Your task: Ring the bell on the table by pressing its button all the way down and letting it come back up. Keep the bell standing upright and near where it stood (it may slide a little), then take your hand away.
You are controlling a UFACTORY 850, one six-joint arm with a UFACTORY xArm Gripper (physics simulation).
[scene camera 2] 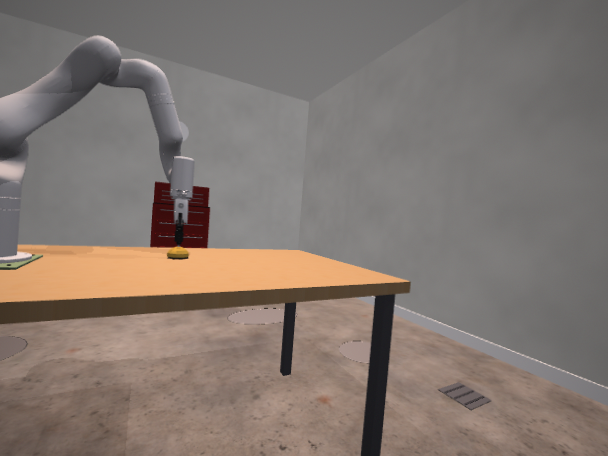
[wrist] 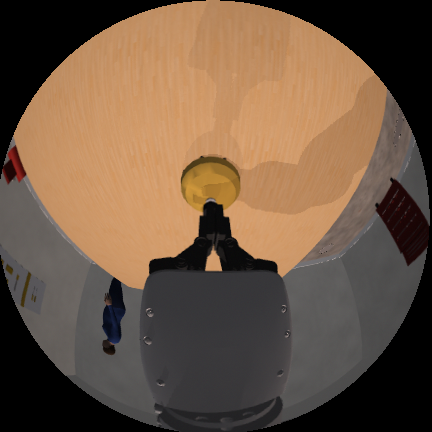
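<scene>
A yellow dome-shaped bell point(scene camera 2: 178, 253) point(wrist: 210, 181) stands upright on the wooden table point(scene camera 2: 250, 270) point(wrist: 125, 100). My gripper point(scene camera 2: 179, 243) point(wrist: 213, 213) is shut with nothing between its fingers. It points down, and its fingertips are at the top of the bell, over the button. A small pale bit of the button's stem shows at the fingertips in the wrist view. The fingers hide the rest of the button, so how far it is pressed cannot be told exactly.
A red tool cabinet point(scene camera 2: 180, 220) point(wrist: 406, 220) stands behind the table. The arm's base plate point(scene camera 2: 20, 263) is at the table's left in the scene view. A person in blue point(wrist: 114, 316) shows beyond the table's edge in the wrist view.
</scene>
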